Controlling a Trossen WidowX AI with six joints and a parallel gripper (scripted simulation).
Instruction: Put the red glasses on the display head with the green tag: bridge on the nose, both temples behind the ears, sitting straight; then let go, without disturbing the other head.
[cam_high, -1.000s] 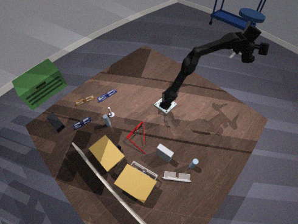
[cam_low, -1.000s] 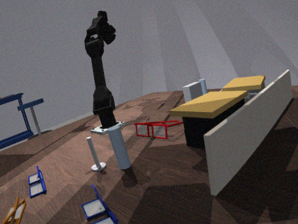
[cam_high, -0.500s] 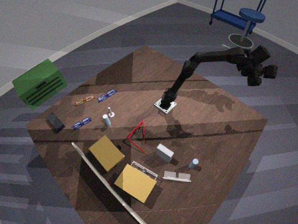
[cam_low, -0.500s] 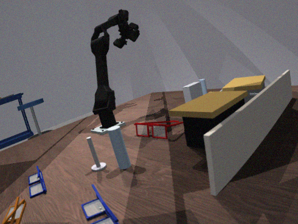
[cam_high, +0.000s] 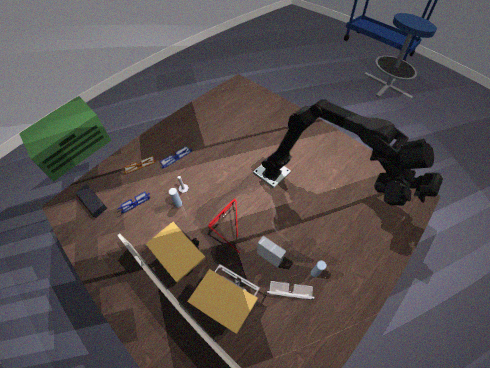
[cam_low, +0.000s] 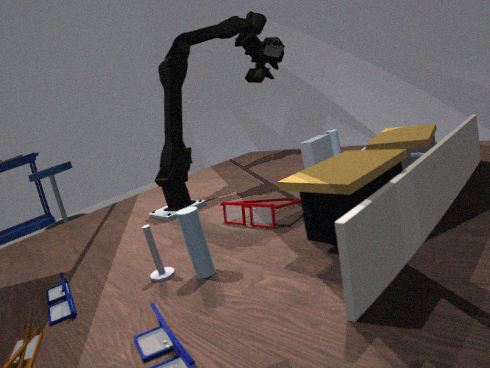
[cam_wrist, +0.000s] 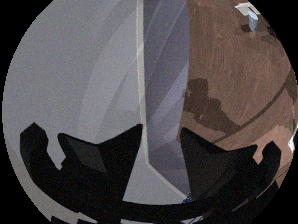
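Right now the white post is 760 mm to the right of my gripper tip, 280 mm below it and 240 mm ahead of it. Also, from my gripper tip: dark box 1060 mm to the right, 530 mm ahead, 290 mm below; then white box 310 mm to the right, 280 mm ahead, 250 mm below; then long white board 600 mm ahead, 470 mm to the right, 250 mm below.
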